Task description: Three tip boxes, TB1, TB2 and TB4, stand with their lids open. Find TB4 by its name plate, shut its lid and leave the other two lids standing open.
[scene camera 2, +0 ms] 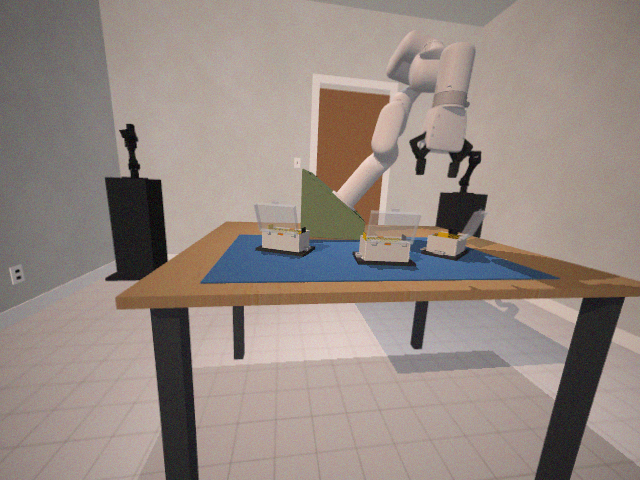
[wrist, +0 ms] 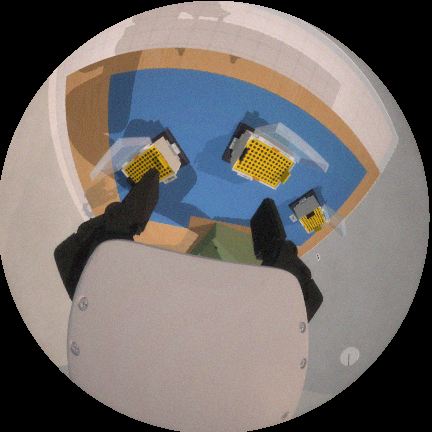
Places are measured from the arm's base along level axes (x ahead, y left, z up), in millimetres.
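Where they show: gripper, between the fingertips: [scene camera 2: 435,176] [wrist: 209,195]; arm's base, origin of its link: [scene camera 2: 343,201].
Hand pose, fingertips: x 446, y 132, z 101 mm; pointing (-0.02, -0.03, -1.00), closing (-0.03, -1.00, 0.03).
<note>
Each offset is from my fingertips to the centre of the thing. Level surfaces: height alone.
Three white tip boxes with yellow racks stand on dark bases, their clear lids open. One box @(111 mm back, 130 mm left, 204 mm down) [scene camera 2: 445,245] [wrist: 145,166] is at the right in the scene view and the left in the wrist view. The middle box @(37 mm back, 114 mm right, 204 mm down) [scene camera 2: 385,251] [wrist: 262,162] is nearest the scene camera. The third box @(151 mm back, 379 mm right, 204 mm down) [scene camera 2: 284,241] [wrist: 311,215] is at the left in the scene view and the right in the wrist view. Small pale plates show beside the boxes, too small to read, so I cannot tell which is TB4. My gripper [scene camera 2: 436,173] [wrist: 209,195] is open and empty, high above the table; one finger partly covers the wrist view's left box.
The boxes stand on a blue mat @(237 mm down) [scene camera 2: 305,269] [wrist: 200,100] on a wooden table @(241 mm down) [scene camera 2: 258,293] [wrist: 200,58]. A green wedge-shaped mount [scene camera 2: 325,211] [wrist: 231,244] carries the arm behind the mat. Two black pedestals [scene camera 2: 135,227] [scene camera 2: 448,206] stand beyond the table.
</note>
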